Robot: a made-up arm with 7 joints.
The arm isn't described. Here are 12 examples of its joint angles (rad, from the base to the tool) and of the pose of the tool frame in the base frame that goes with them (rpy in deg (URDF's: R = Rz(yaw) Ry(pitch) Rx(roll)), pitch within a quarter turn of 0, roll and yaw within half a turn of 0; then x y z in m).
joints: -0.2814 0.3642 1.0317 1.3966 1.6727 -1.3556 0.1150
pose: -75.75 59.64 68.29 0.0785 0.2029 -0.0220
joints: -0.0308 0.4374 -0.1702 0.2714 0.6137 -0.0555 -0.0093
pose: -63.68 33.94 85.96 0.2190 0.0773 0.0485
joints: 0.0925 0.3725 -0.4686 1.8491 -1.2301 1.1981 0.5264
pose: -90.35 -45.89 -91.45 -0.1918 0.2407 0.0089
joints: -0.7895 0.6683 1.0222 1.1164 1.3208 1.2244 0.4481
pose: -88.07 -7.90 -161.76 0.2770 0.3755 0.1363
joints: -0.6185 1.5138 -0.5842 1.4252 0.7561 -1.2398 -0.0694
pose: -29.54 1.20 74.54 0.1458 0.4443 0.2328
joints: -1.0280 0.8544 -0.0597 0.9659 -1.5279 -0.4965 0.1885
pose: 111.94 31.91 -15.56 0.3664 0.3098 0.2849
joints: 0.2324 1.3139 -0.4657 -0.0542 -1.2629 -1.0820 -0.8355
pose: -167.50 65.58 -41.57 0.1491 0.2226 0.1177
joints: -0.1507 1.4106 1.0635 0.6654 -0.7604 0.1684 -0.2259
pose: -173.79 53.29 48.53 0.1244 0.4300 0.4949
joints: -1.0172 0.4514 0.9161 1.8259 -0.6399 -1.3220 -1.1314
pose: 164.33 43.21 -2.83 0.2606 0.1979 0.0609
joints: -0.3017 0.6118 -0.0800 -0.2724 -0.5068 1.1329 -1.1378
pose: 68.15 44.05 175.82 0.3072 0.0825 0.2536
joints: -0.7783 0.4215 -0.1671 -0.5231 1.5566 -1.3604 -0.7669
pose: -11.93 -41.70 -33.71 0.2499 -0.0353 0.3415
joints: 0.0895 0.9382 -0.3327 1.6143 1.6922 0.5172 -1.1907
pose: 128.95 -57.24 22.56 -0.1339 0.3889 0.0796
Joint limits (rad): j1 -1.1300..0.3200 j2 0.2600..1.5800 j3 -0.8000..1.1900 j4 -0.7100..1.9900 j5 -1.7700..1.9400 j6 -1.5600..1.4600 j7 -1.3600..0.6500
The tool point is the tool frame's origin. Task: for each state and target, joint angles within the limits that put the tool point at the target. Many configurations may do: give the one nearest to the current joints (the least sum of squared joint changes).
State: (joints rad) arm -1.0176 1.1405 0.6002 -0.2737 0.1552 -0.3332 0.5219
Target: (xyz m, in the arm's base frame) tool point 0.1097 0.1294 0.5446
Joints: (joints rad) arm -0.9777 1.0570 0.7126 -0.5011 0.1174 -0.4201 0.5115
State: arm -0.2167 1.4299 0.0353 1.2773 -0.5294 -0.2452 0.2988
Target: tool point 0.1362 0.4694 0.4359
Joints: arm -0.3836 1.5800 0.5686 1.2016 -0.6816 -0.2751 0.3156
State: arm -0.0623 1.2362 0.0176 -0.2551 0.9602 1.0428 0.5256
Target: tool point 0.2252 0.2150 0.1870
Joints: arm 0.3200 0.8536 0.2710 -0.3215 0.9497 1.2932 0.5085
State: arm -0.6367 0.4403 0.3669 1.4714 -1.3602 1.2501 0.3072
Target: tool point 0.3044 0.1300 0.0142
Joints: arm -0.7004 0.2600 0.0562 1.1410 -1.3502 1.4600 0.3039
